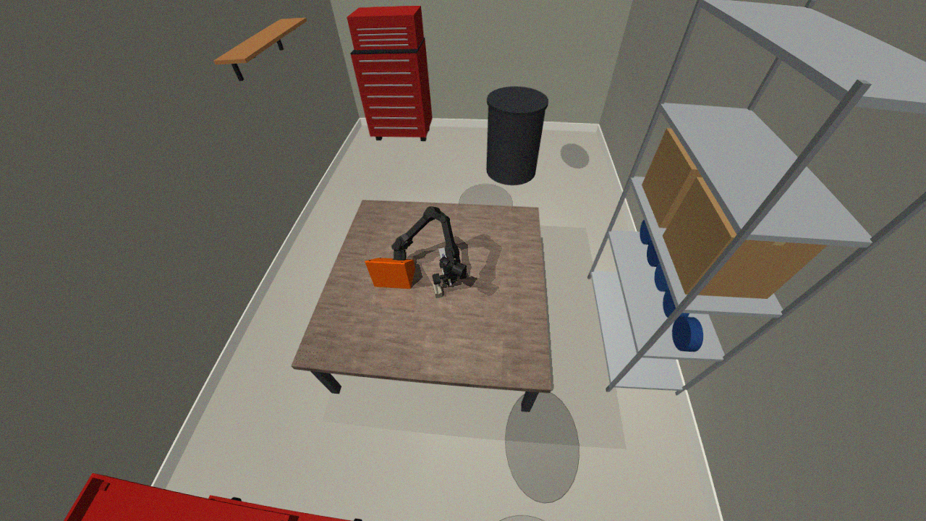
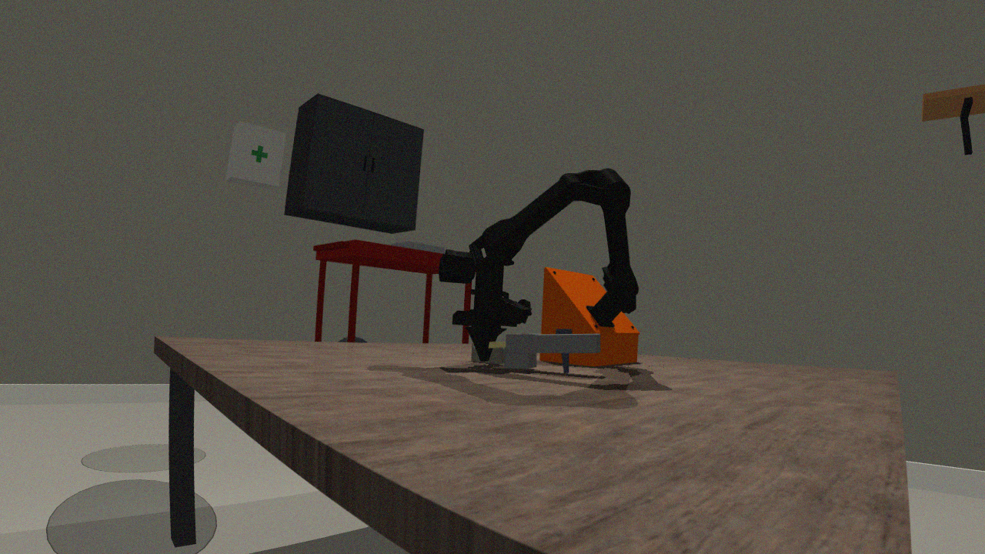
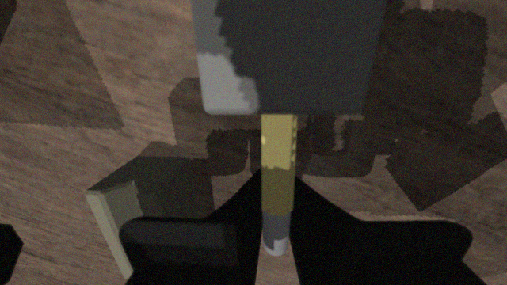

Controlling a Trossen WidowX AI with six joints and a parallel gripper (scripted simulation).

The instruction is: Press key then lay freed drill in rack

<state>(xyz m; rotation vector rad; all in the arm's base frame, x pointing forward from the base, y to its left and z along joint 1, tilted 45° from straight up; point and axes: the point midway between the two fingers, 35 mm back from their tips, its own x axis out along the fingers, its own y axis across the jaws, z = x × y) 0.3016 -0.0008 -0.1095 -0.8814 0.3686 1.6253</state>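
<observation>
The yellow drill lies 1 cm behind my gripper tip, 4 cm to the left of it and 4 cm above it. The rest, counted from my gripper tip: grey block fixture (5 cm behind, 13 cm to the left, 4 cm above); dark T-shaped key (6 cm behind, 16 cm to the left, 4 cm above).
</observation>
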